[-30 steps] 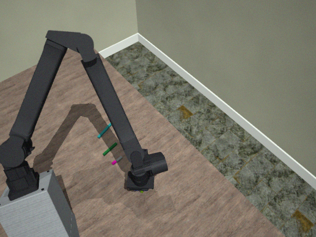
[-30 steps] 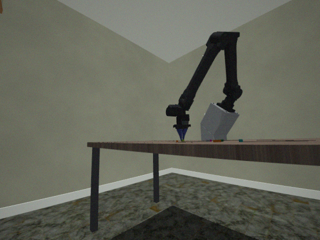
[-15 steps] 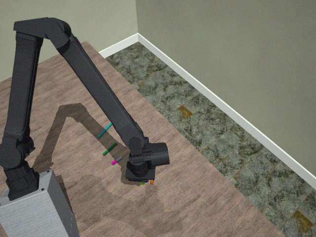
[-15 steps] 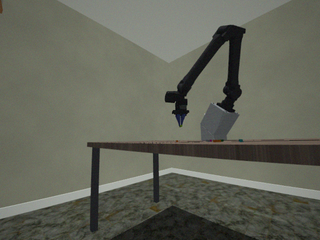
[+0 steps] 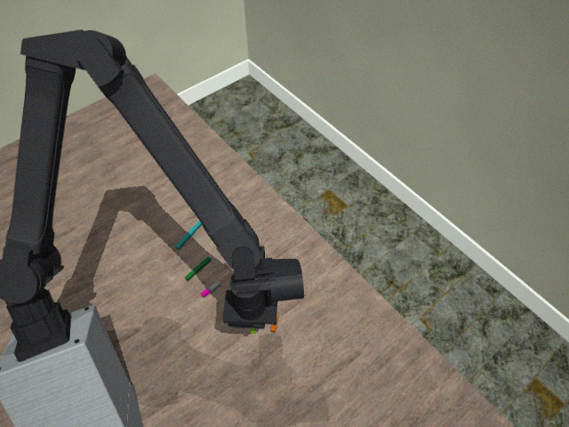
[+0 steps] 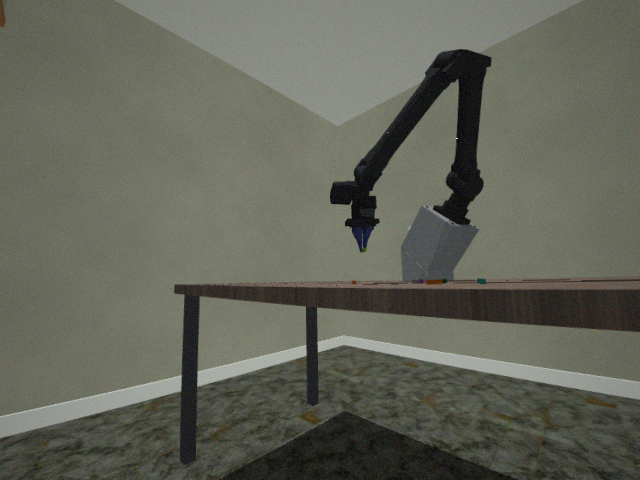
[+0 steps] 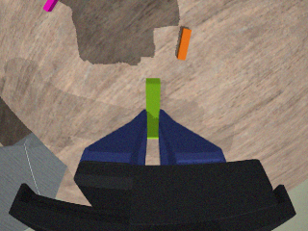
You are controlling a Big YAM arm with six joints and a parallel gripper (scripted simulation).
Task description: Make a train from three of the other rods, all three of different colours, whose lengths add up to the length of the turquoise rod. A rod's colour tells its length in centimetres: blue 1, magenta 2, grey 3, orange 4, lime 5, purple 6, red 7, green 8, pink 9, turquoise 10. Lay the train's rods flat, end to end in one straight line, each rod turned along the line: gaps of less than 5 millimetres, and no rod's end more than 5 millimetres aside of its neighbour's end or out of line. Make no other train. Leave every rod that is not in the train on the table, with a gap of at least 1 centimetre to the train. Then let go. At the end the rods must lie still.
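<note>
My gripper is now 17 cm to the right of the grey rod, 11 cm above it and 3 cm past it. From my hand the other things lie so: lime rod (1 cm to the left, 1 cm below); magenta rod (16 cm to the left, 11 cm below, 6 cm behind); green rod (24 cm to the left, 11 cm below, 5 cm behind).
</note>
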